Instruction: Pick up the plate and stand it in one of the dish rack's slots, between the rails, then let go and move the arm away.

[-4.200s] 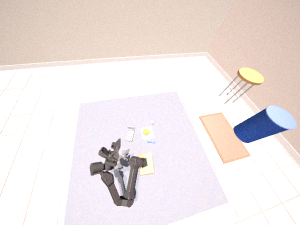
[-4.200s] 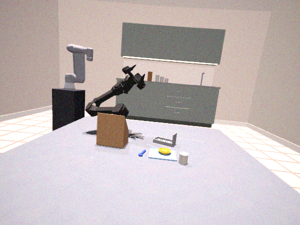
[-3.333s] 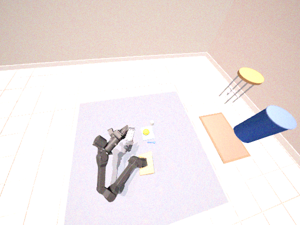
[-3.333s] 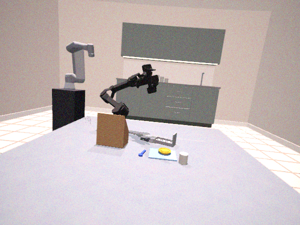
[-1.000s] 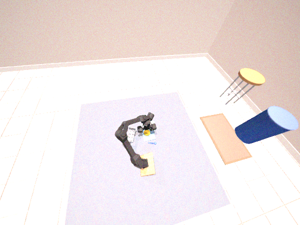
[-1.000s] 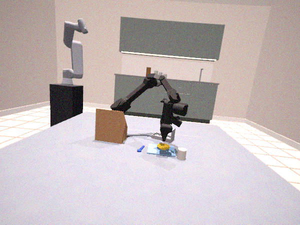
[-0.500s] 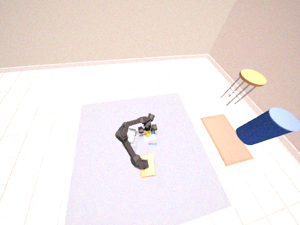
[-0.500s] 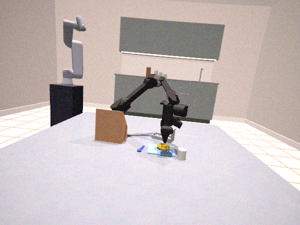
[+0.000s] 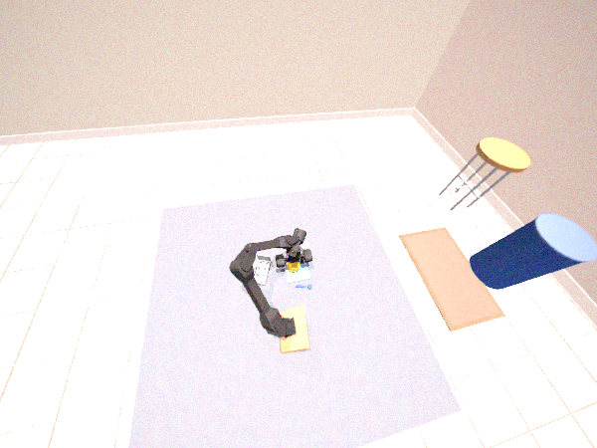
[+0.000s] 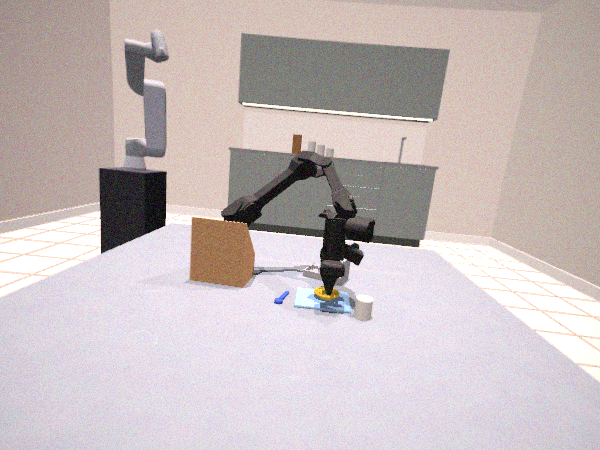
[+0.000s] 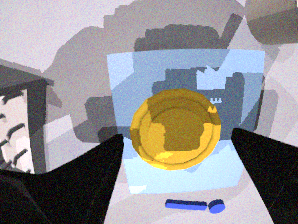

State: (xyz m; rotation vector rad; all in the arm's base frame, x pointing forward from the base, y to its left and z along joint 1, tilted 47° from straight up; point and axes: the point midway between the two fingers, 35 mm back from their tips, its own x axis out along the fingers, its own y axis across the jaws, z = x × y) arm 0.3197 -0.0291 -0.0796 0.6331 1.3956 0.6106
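Right now my gripper tip is 1 cm above the yellow plate. From my gripper tip the other things lie so: cream cup (9 cm ahead, 8 cm to the right); then white-blue board (1 cm behind, 1 cm to the right, 3 cm below); then blue spoon (13 cm behind, 4 cm to the right, 2 cm below).
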